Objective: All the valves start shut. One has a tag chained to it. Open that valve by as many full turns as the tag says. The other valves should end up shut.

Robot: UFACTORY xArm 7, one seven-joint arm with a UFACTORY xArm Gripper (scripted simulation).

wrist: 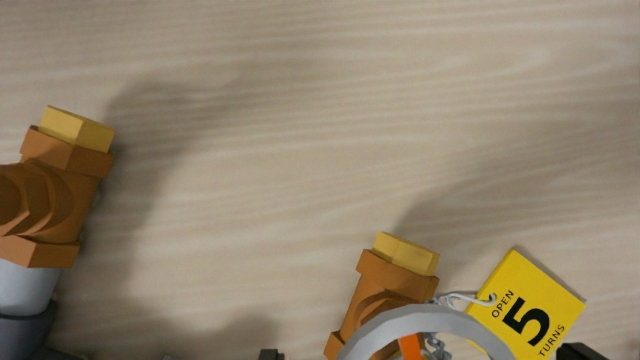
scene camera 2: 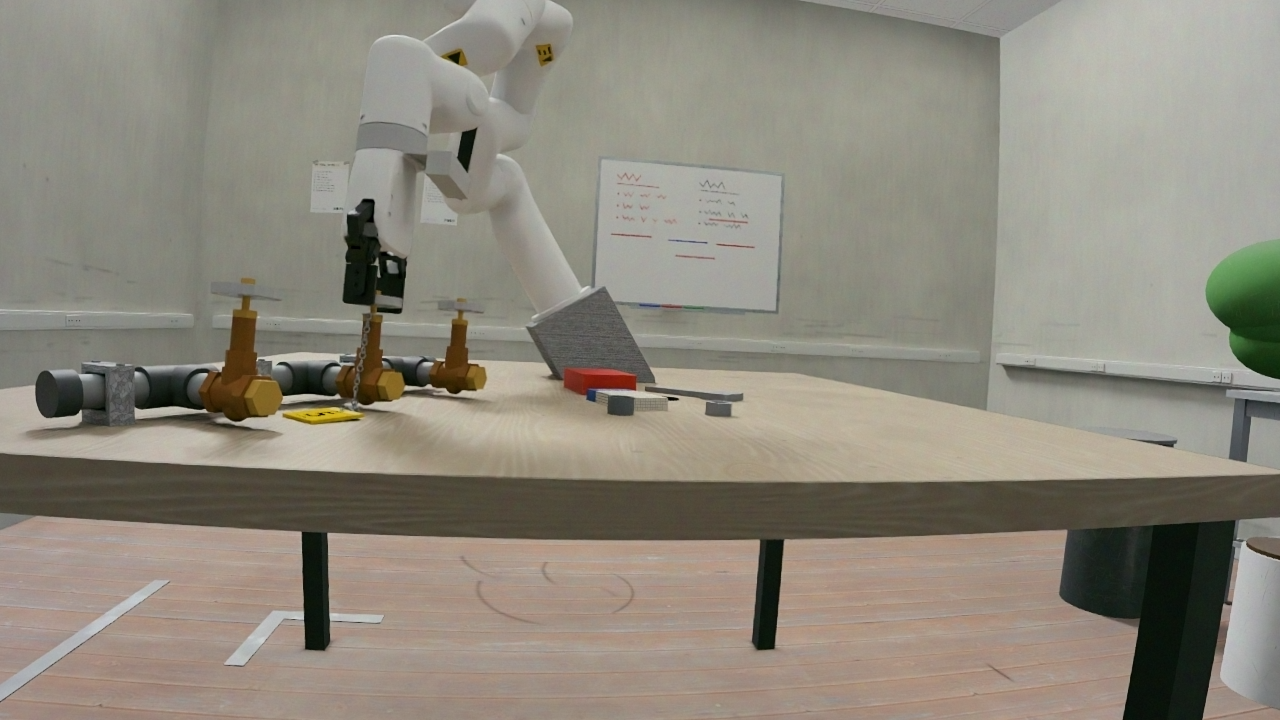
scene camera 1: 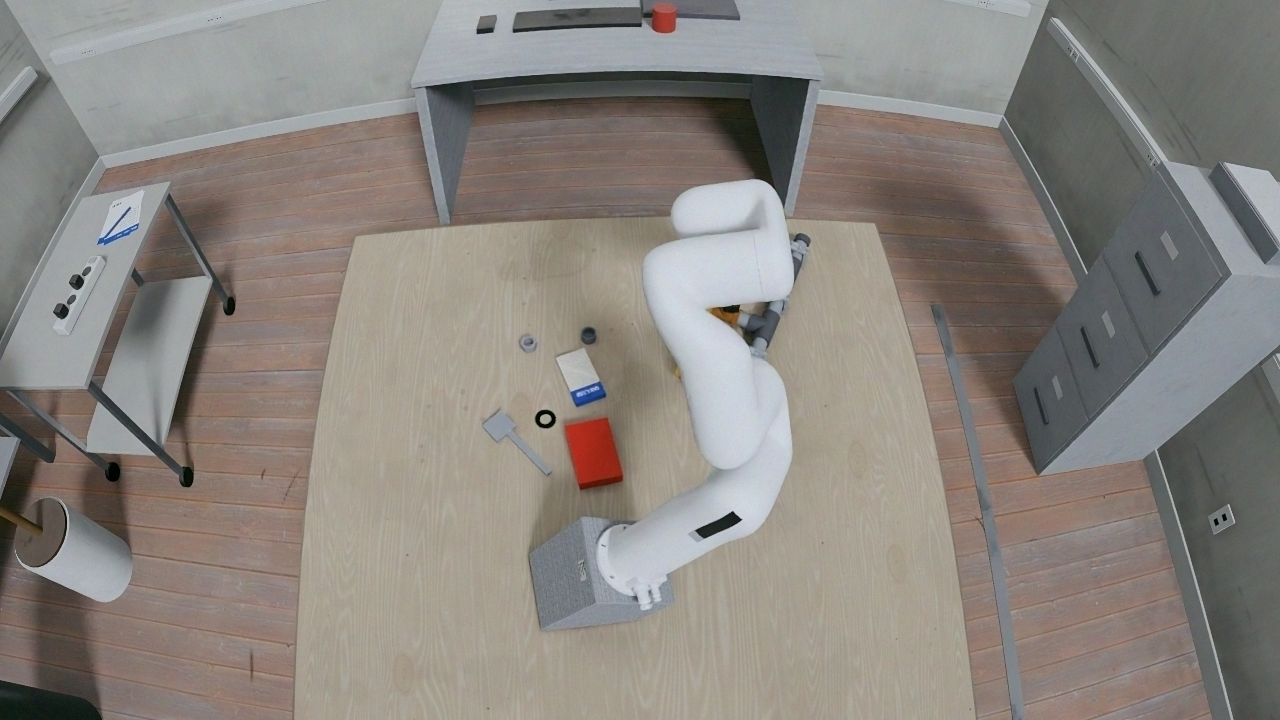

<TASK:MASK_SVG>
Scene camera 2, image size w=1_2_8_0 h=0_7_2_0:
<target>my gripper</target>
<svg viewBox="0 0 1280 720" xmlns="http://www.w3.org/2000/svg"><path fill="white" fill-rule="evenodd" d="M403 303L402 308L377 308L377 312L401 314ZM385 148L365 148L355 152L341 226L341 239L348 246L345 255L346 269L342 299L346 304L372 306L375 303L376 290L382 291L381 295L401 299L404 297L406 266L408 264L406 260L411 250L414 227L416 173L424 170L424 163L413 156L402 153L402 151Z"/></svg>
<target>red block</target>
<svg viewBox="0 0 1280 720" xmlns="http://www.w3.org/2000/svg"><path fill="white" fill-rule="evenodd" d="M564 369L564 387L581 395L587 395L587 389L630 389L636 391L636 375L611 369Z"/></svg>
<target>grey flat tool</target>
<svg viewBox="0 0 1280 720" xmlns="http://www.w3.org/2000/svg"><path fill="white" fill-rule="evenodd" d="M645 386L645 391L693 396L704 400L730 402L744 399L744 393L704 392Z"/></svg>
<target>blue-and-white box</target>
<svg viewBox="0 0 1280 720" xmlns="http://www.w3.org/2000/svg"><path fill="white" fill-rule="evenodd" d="M587 389L586 400L608 406L609 395L625 395L635 397L634 410L668 410L667 397L630 389Z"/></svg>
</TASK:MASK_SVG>
